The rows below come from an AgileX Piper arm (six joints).
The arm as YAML. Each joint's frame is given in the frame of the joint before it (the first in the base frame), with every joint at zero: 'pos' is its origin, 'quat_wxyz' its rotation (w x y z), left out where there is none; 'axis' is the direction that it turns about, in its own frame. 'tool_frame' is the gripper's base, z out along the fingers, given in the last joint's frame.
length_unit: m
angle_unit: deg
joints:
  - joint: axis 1
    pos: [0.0, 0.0, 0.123]
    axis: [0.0, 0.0, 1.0]
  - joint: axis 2
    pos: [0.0, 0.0, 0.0]
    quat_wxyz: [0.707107, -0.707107, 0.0, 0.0]
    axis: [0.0, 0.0, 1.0]
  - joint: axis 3
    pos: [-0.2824, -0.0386, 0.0]
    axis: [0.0, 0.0, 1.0]
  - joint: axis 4
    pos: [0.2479, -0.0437, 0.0]
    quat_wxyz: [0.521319, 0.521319, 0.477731, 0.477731]
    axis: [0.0, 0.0, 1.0]
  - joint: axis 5
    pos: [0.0, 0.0, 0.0]
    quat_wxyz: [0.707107, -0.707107, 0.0, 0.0]
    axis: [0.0, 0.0, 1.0]
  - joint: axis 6
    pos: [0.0, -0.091, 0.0]
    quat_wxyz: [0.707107, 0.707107, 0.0, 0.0]
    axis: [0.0, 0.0, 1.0]
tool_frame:
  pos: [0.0, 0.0, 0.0]
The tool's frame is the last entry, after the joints.
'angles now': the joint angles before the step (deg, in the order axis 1, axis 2, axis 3, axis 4, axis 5, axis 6). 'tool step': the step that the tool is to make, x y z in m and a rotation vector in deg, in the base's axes. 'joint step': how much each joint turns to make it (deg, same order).
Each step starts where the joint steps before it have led.
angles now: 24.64, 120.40, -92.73, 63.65, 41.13, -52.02
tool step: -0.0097, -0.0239, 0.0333, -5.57, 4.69, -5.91
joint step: -1.33, -5.91, 0.01, -16.13, 2.62, 19.78
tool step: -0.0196, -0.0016, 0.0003, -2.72, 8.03, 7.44
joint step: -0.01, -0.87, 0.00, -2.84, 11.75, 2.14
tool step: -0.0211, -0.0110, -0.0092, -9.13, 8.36, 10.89
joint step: 0.01, 0.02, -0.03, -8.15, 14.47, 0.52
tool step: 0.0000, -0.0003, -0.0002, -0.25, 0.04, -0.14
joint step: 0.00, -0.01, 0.02, -0.25, -0.01, 0.25
